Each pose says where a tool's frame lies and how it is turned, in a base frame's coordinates. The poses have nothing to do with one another.
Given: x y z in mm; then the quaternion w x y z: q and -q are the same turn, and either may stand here.
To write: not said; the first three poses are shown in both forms.
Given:
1: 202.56 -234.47 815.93 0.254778 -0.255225 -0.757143 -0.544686
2: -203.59 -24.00 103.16 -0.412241 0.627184 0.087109 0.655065
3: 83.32 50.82 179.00 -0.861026 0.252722 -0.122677 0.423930
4: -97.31 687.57 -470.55 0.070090 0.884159 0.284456 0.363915
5: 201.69 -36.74 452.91 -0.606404 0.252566 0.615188 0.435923
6: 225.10 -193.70 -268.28 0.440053 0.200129 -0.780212 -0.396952
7: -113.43 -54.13 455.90 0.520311 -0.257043 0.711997 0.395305
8: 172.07 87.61 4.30 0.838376 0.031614 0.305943 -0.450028
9: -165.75 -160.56 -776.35 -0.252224 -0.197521 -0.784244 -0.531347
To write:
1: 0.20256 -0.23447 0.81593 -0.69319 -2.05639 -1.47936
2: -0.20359 -0.02400 0.10316 -1.57765 -0.21912 -1.64779
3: 0.08332 0.05082 0.17900 -0.53024 0.25739 -0.88946
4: -0.09731 0.68757 -0.47055 2.66017 0.85584 1.09491
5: 0.20169 -0.03674 0.45291 -0.58397 -1.42241 -1.00792
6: 0.22510 -0.19370 -0.26828 0.49706 -1.93780 -0.98590
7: -0.11343 -0.05413 0.45590 -0.61619 1.70681 0.94763
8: 0.17207 0.08761 0.00430 0.06687 0.64714 -0.95192
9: -0.16575 -0.16056 -0.77635 0.53717 2.13280 1.44503
